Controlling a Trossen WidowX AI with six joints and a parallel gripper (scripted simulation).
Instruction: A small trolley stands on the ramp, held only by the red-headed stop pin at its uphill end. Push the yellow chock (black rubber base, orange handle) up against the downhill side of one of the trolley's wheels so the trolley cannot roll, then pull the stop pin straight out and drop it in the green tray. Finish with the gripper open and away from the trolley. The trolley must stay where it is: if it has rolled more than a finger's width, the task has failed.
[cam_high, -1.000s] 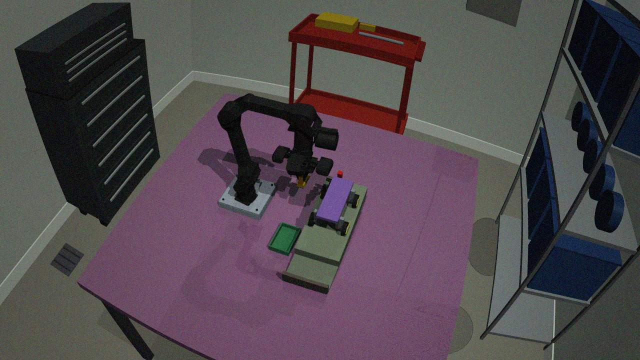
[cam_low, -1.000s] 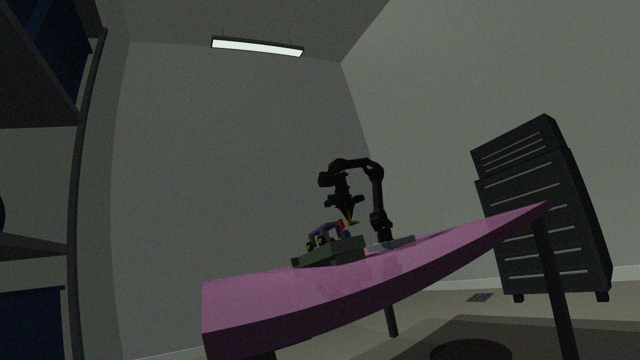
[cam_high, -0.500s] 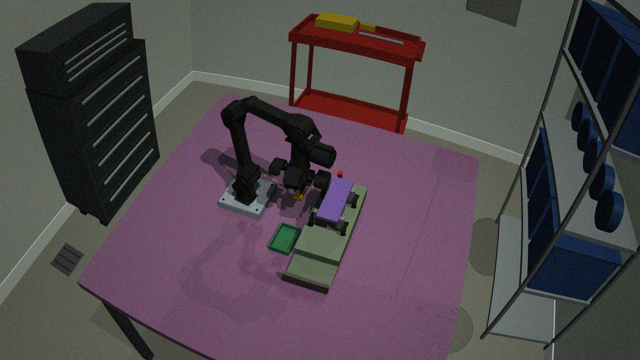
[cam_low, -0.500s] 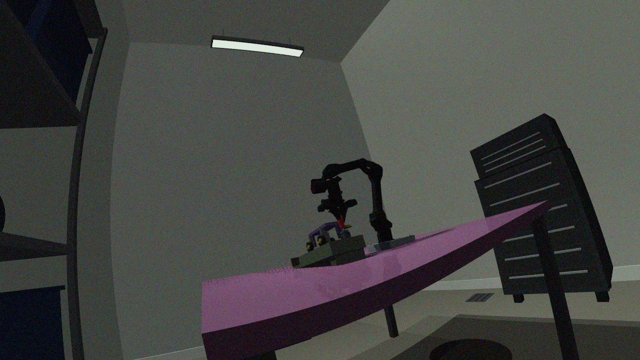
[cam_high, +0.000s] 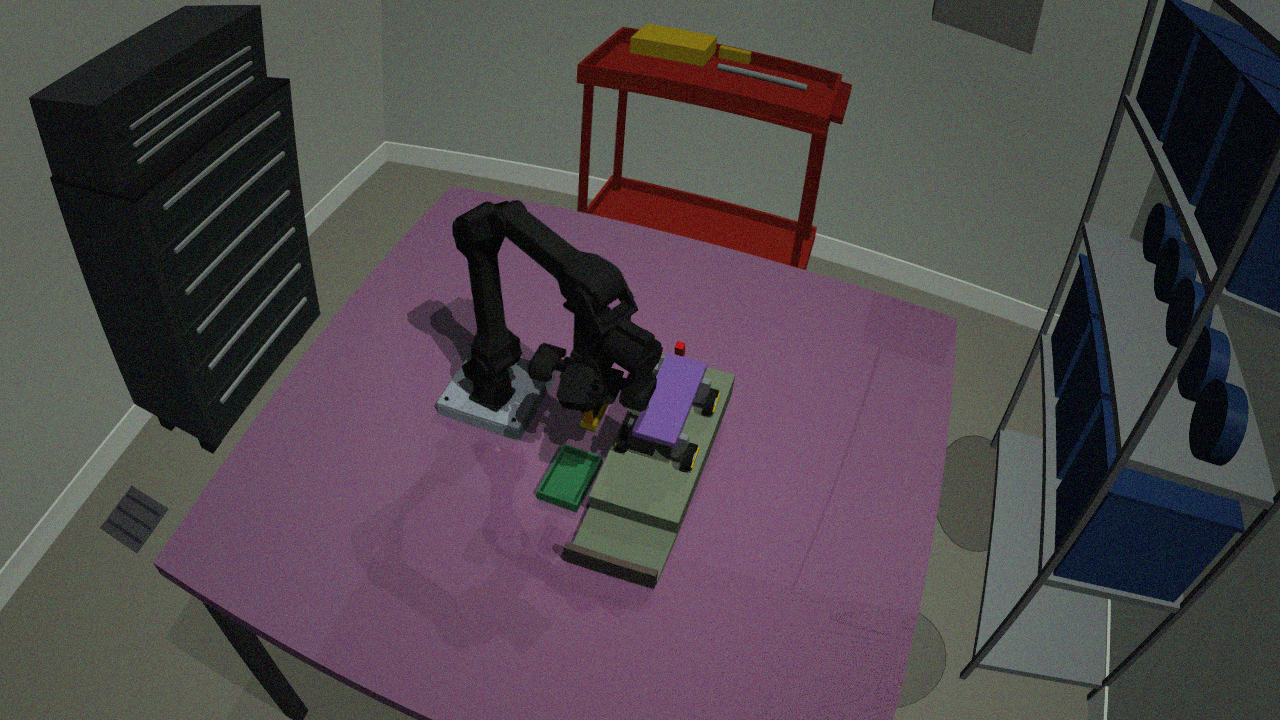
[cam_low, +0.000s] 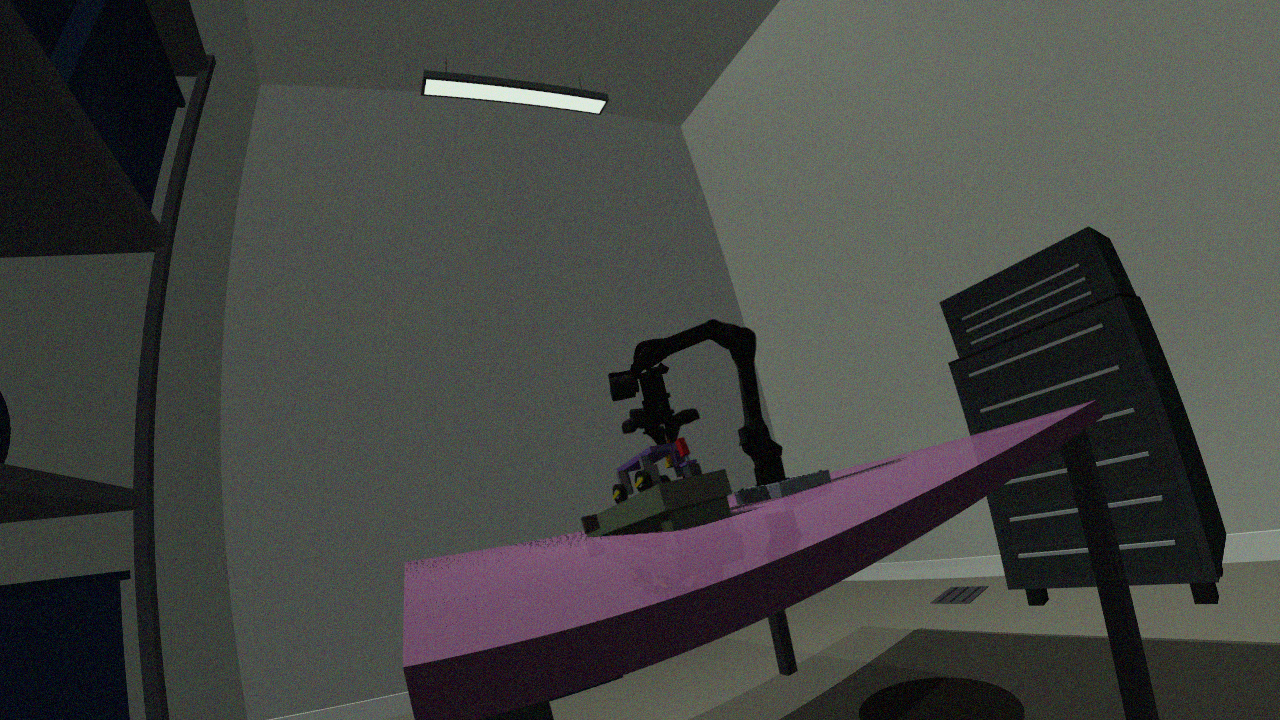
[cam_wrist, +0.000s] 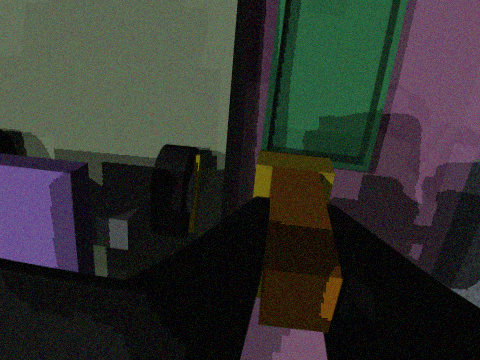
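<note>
My gripper tip is 5 cm short of the red-headed stop pin, 22 cm to the right of it and 2 cm above it. From my gripper tip the other things lie so: trolley: 9 cm ahead, 11 cm to the left, 4 cm below; then green tray: 2 cm behind, 3 cm to the right, 16 cm below; then yellow chock: 2 cm to the left, 1 cm below.
</note>
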